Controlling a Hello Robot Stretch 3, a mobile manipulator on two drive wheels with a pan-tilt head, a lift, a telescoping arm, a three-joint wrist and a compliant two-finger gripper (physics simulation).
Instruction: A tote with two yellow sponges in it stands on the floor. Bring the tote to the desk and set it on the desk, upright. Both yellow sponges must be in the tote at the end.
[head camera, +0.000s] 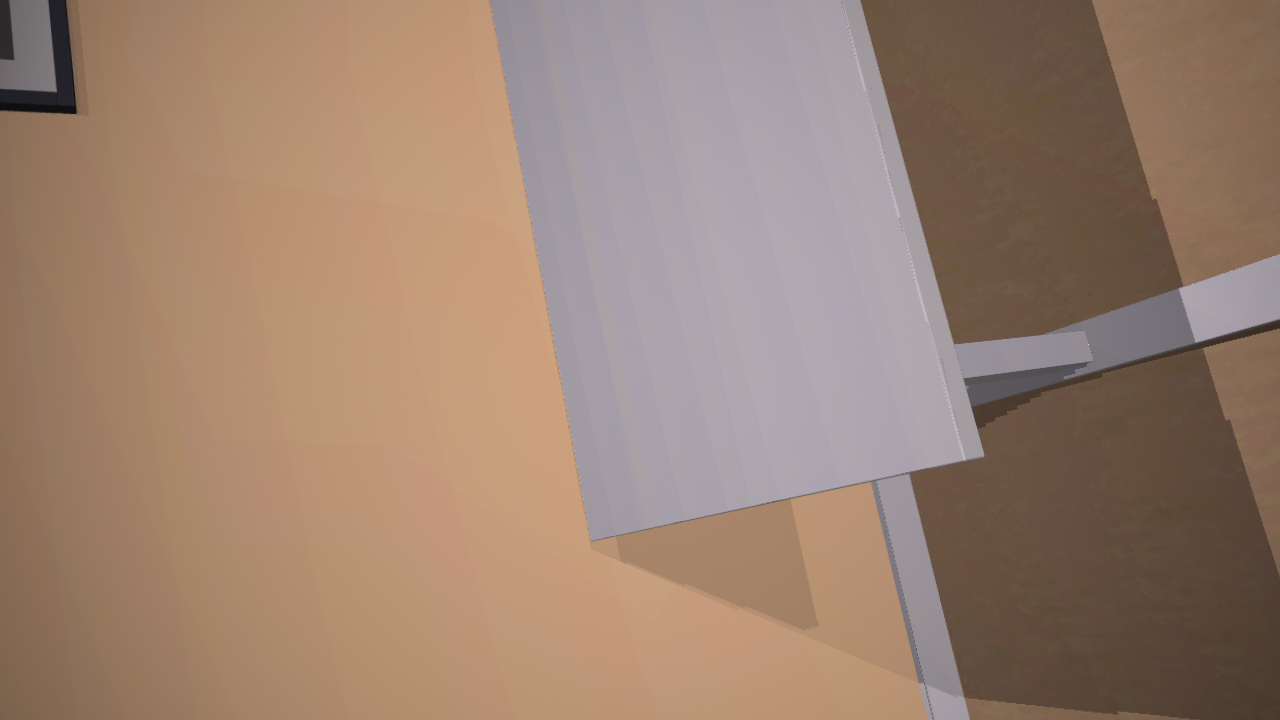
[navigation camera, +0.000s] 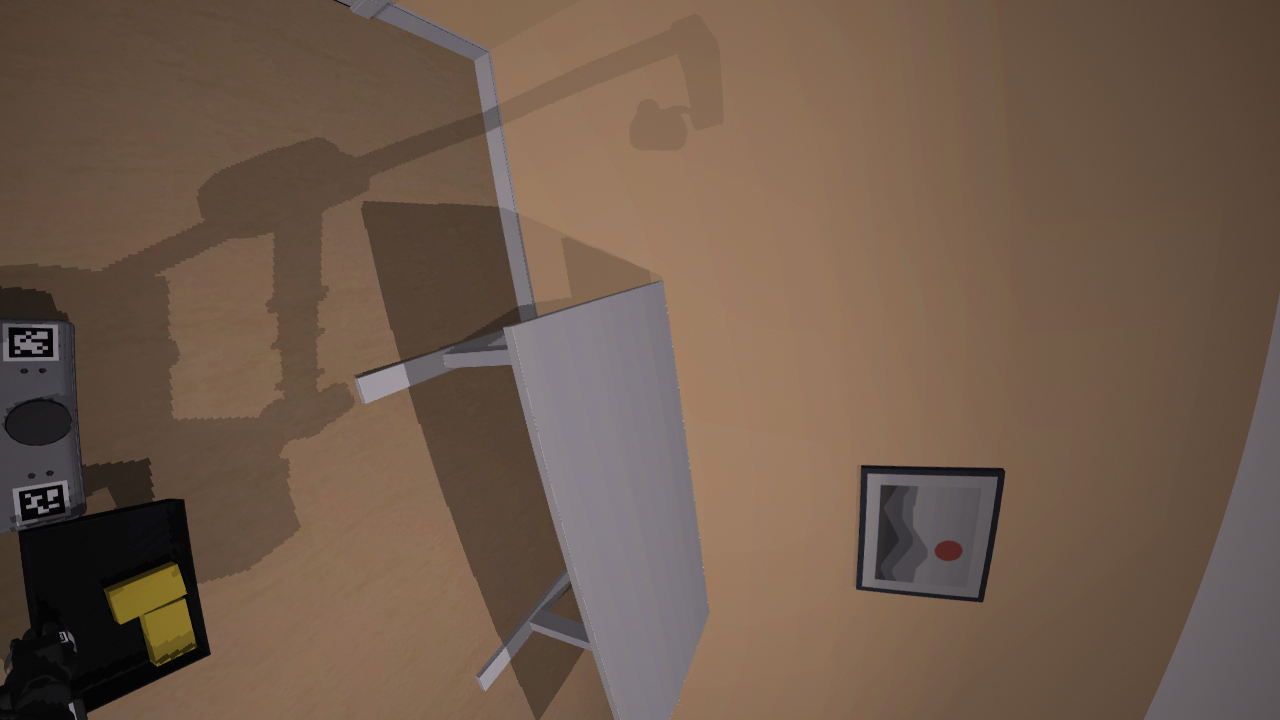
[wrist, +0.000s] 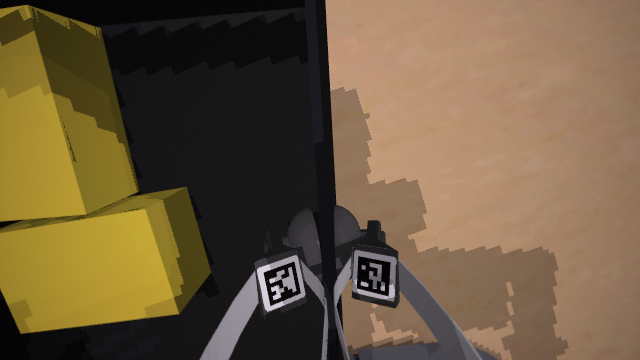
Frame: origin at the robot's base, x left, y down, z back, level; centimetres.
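Where they show: gripper, fingertip midpoint: (navigation camera: 41, 633); robot's base, origin of the base link: (navigation camera: 38, 418).
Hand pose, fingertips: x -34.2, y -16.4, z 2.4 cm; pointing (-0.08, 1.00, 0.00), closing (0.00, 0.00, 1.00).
Each offset is from my fingertips to the top centre of the thing. "pt": to the spot under its first point. Level surfaces: height alone.
The black tote (navigation camera: 76, 564) (wrist: 215, 115) is at the lower left of the navigation view, beside the robot's base, held off the floor. Two yellow sponges {dx +0.8, dy -1.8, dz -13.3 cm} (navigation camera: 147, 592) (wrist: 100, 265) lie in it, touching each other. My gripper (wrist: 321, 231) is shut on the tote's wall, one fingertip inside and one outside; in the navigation view the wrist is dark at the lower left edge. The grey desk {dy -55.6 cm} (head camera: 742, 250) (navigation camera: 608, 465) stands against the wall, its top bare where it shows. The tote looks about upright. The tote's far side is cut off in the wrist view.
The desk's legs {pt dx +42.7, dy -2.0, dz -95.4 cm} (head camera: 1020, 356) (navigation camera: 478, 358) reach out over the floor on the near side. The robot's base (navigation camera: 62, 447) is at the left edge of the navigation view. A framed picture (navigation camera: 930, 533) hangs on the wall above the desk. Shadows of the robot fall on floor and wall.
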